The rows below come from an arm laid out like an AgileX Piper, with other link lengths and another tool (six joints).
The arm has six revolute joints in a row. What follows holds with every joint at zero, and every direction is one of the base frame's.
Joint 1 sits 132.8 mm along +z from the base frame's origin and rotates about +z.
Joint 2 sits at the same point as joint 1 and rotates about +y.
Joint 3 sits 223.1 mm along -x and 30.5 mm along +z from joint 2 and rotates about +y.
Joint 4 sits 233 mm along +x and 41.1 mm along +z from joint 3 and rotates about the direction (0.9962, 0, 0.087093).
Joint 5 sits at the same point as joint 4 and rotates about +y.
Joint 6 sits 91.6 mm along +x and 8 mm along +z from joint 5 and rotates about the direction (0.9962, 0, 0.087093).
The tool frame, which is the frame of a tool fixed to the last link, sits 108.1 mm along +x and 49 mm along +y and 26.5 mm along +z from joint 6; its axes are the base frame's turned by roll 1.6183, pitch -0.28 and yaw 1.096 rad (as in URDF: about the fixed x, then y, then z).
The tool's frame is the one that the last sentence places.
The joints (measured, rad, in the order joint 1, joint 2, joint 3, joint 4, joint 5, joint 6), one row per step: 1.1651, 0.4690, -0.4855, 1.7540, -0.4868, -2.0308; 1.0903, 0.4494, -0.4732, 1.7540, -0.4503, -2.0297; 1.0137, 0.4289, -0.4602, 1.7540, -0.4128, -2.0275; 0.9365, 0.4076, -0.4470, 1.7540, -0.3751, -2.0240; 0.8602, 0.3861, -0.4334, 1.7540, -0.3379, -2.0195; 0.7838, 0.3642, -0.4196, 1.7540, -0.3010, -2.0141; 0.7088, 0.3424, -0.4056, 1.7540, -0.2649, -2.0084
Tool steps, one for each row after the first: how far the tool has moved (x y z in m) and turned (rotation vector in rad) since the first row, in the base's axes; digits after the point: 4 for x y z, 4 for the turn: 0.0083, -0.0090, 0.0011, 0.0118, -0.0088, -0.0391; 0.0160, -0.0186, 0.0022, 0.0240, -0.0183, -0.0790; 0.0230, -0.0285, 0.0034, 0.0368, -0.0284, -0.1193; 0.0292, -0.0385, 0.0044, 0.0492, -0.0390, -0.1590; 0.0347, -0.0486, 0.0054, 0.0614, -0.0501, -0.1990; 0.0393, -0.0586, 0.0061, 0.0726, -0.0617, -0.2383
